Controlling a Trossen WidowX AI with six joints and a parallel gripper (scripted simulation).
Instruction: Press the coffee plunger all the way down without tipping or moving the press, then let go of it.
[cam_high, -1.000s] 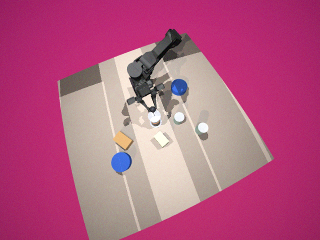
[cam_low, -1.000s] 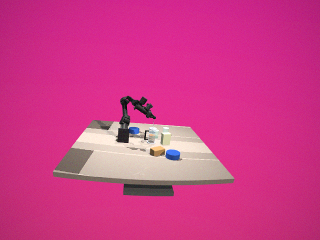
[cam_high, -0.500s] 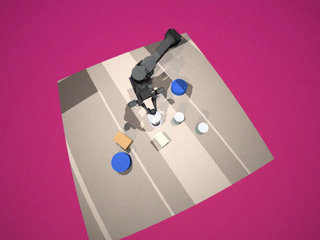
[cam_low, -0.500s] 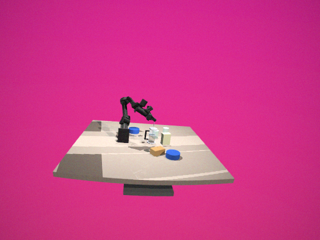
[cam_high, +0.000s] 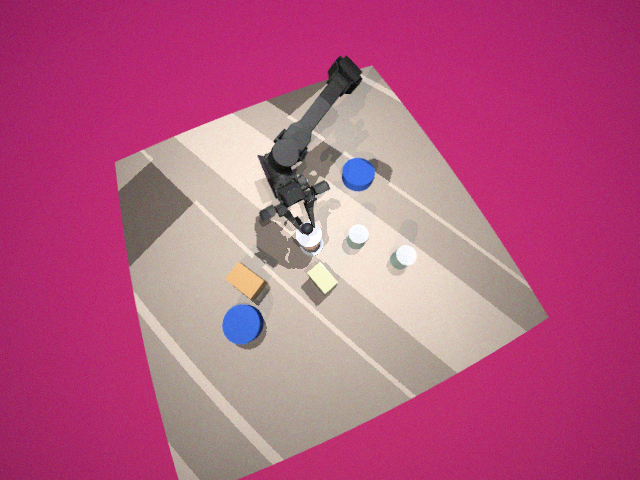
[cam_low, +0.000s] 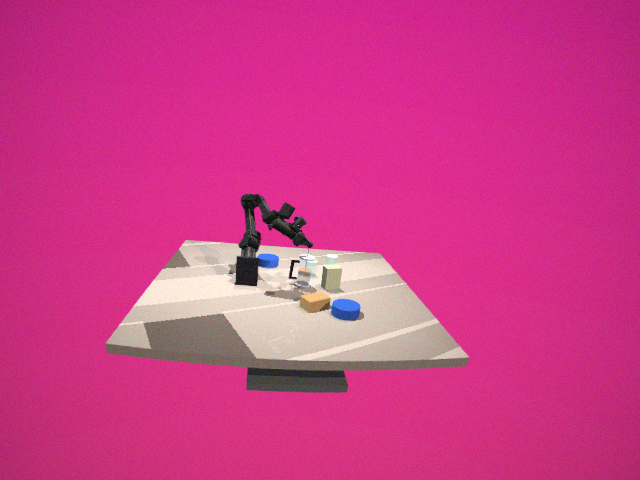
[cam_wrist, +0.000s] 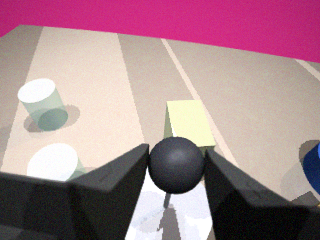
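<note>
Right now the coffee press is 100 mm below my gripper tip and 30 mm behind it. Round my gripper tip: orange block 240 mm to the right, 190 mm below, 20 mm behind.
</note>
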